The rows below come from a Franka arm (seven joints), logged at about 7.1 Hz.
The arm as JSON. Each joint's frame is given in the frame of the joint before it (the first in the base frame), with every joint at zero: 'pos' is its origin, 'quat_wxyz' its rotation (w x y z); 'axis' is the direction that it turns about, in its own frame. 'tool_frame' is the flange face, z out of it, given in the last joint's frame.
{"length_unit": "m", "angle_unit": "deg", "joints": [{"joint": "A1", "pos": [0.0, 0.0, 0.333], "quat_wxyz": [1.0, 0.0, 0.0, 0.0], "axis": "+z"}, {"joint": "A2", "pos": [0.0, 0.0, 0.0], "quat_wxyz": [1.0, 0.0, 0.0, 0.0], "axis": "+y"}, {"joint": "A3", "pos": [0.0, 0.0, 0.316], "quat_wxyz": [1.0, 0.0, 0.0, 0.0], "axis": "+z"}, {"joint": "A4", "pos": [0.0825, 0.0, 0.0], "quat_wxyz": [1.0, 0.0, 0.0, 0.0], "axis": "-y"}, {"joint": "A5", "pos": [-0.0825, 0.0, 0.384], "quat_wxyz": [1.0, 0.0, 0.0, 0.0], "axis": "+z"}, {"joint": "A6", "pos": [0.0, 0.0, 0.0], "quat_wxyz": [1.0, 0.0, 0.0, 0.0], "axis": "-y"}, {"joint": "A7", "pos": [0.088, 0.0, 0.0], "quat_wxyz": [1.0, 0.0, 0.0, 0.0], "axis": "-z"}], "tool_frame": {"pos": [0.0, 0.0, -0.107], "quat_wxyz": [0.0, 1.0, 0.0, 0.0]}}
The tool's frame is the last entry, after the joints.
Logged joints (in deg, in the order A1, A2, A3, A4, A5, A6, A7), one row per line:
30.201, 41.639, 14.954, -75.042, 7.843, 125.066, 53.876
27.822, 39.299, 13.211, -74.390, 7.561, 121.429, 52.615
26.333, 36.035, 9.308, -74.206, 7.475, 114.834, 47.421
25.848, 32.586, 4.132, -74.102, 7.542, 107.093, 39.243
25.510, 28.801, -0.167, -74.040, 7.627, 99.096, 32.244
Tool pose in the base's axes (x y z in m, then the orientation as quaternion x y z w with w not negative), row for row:
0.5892, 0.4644, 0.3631, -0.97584, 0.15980, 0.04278, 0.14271
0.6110, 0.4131, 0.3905, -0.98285, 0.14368, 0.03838, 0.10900
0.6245, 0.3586, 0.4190, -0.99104, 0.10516, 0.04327, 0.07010
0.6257, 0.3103, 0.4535, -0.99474, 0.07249, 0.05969, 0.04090
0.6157, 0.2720, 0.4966, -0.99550, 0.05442, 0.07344, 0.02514
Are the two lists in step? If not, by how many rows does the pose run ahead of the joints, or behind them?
The pose runs 1 row ahead of the joints: the pose in row i belongs to the joints in row i + 1.
